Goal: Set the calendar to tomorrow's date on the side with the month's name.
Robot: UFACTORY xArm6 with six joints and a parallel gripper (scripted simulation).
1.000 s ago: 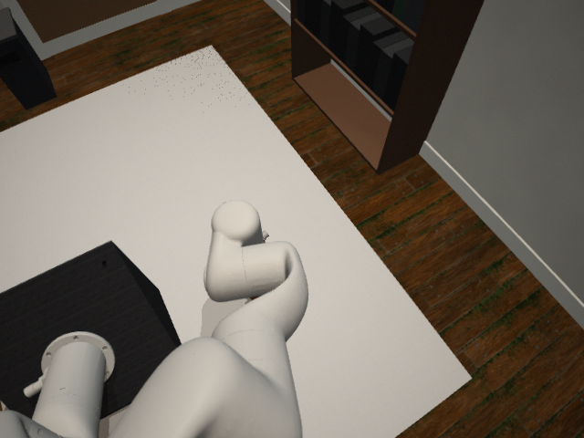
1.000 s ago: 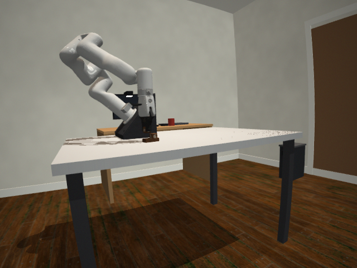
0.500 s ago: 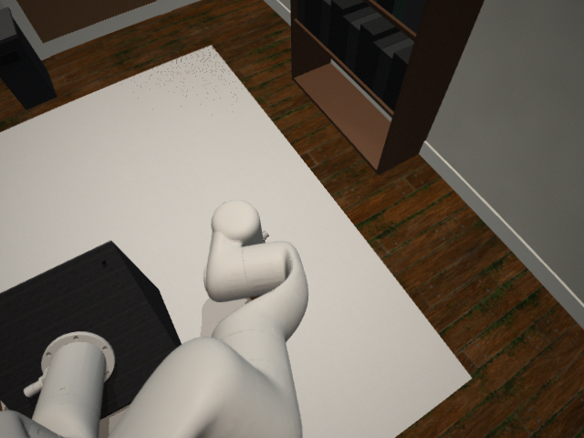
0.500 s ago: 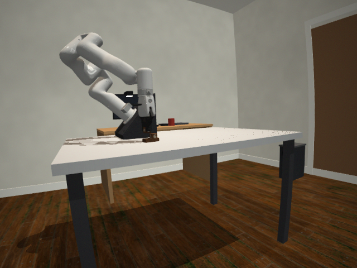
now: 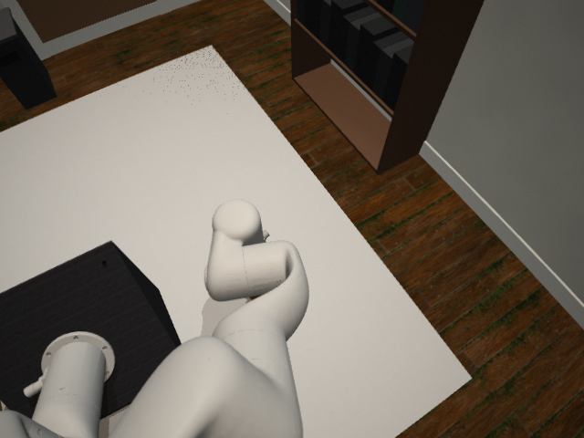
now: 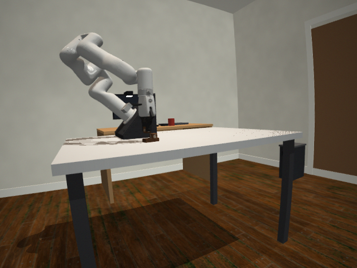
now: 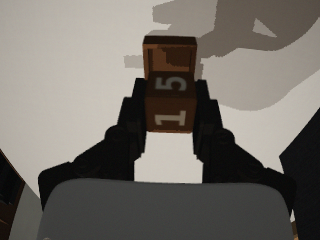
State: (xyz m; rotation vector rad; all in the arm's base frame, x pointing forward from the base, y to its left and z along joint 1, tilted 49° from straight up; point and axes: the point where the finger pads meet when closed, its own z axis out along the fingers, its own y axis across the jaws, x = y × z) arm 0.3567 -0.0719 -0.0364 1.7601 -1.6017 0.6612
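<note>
Now: the brown tray 6 cm below my hand and 2 cm to the left of it.
</note>
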